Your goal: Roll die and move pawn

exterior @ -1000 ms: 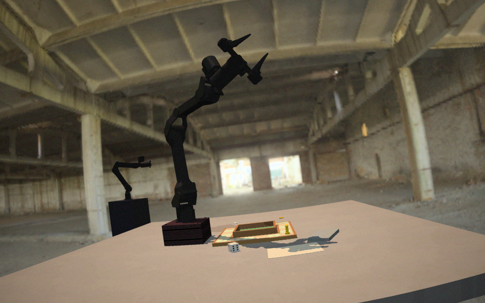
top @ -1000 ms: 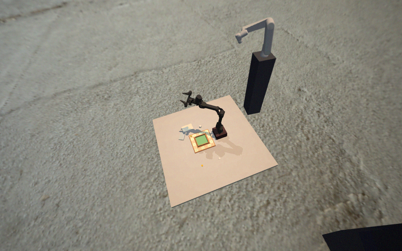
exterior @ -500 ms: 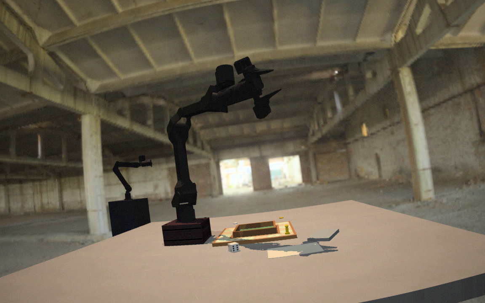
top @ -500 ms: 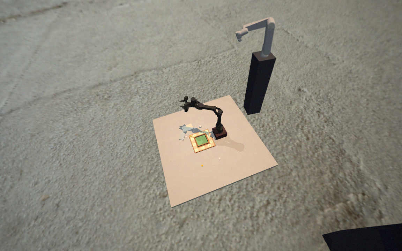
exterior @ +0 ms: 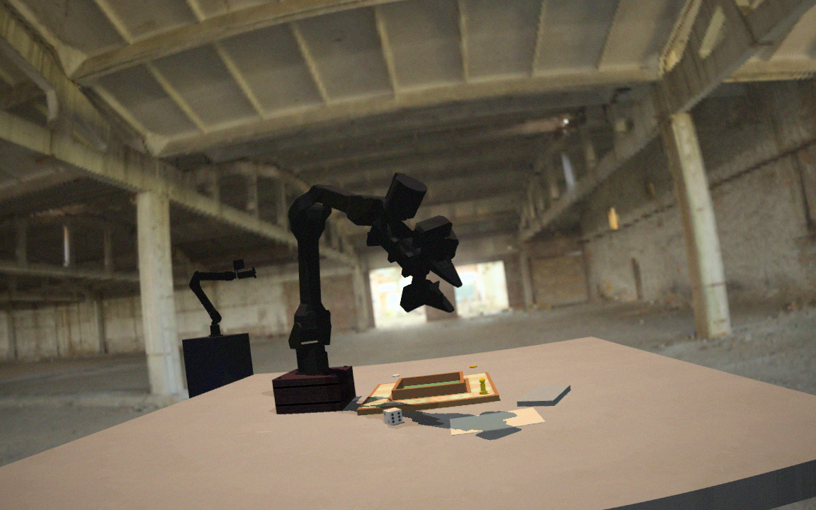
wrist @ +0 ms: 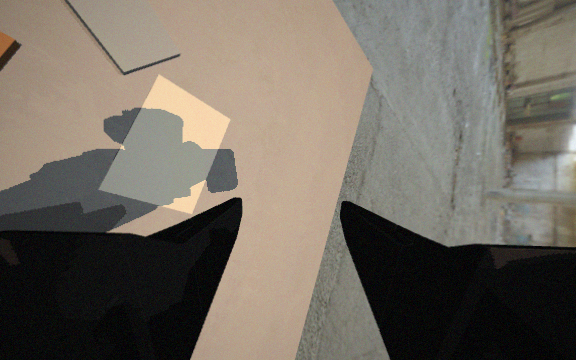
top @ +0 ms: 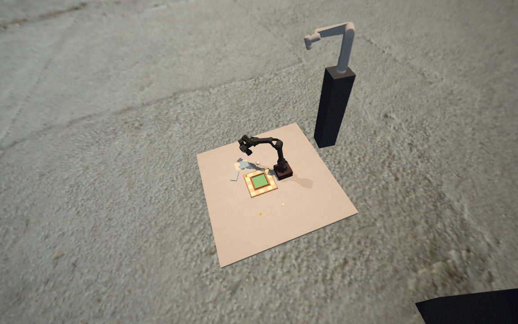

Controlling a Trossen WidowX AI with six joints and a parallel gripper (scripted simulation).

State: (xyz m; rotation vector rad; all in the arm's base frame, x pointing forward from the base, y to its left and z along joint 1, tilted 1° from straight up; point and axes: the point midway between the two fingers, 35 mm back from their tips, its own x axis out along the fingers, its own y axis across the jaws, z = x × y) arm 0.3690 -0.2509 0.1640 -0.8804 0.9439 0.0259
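My gripper tip is now 20 cm above the white die, 15 cm past it and 7 cm to the right of it. The rest, counted from my gripper tip: yellow pawn (21 cm to the left, 19 cm below); grey slab (21 cm below, 17 cm to the left, 13 cm ahead); cream card (21 cm below, 4 cm to the left, 4 cm ahead).
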